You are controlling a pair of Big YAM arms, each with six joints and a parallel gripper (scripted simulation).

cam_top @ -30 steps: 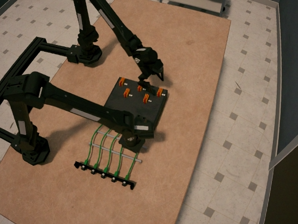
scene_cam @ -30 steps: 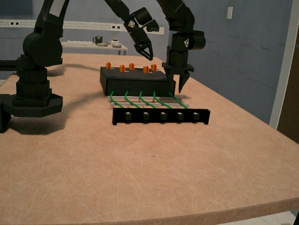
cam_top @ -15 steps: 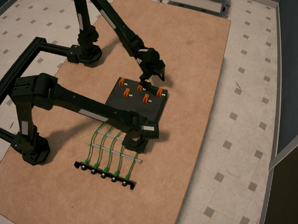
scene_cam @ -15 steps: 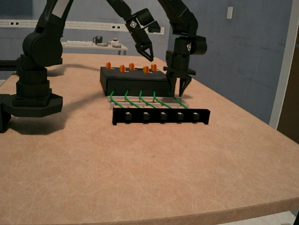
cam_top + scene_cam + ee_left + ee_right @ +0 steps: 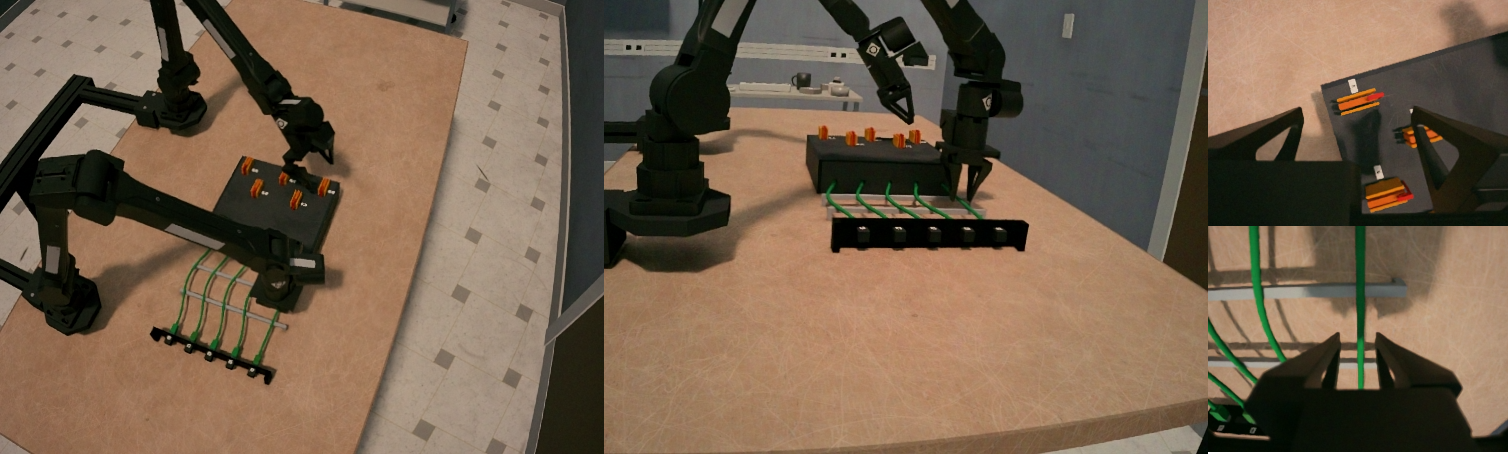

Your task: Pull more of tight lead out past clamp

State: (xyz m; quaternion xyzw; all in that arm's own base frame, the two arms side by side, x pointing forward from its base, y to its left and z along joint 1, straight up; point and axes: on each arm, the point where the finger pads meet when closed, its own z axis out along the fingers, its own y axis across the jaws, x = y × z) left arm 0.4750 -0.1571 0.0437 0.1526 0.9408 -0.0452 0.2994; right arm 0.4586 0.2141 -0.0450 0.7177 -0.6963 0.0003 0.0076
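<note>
The orange handle lies 1 cm ahead of my left hand, 3 cm to the right of it and 6 cm below it.
</note>
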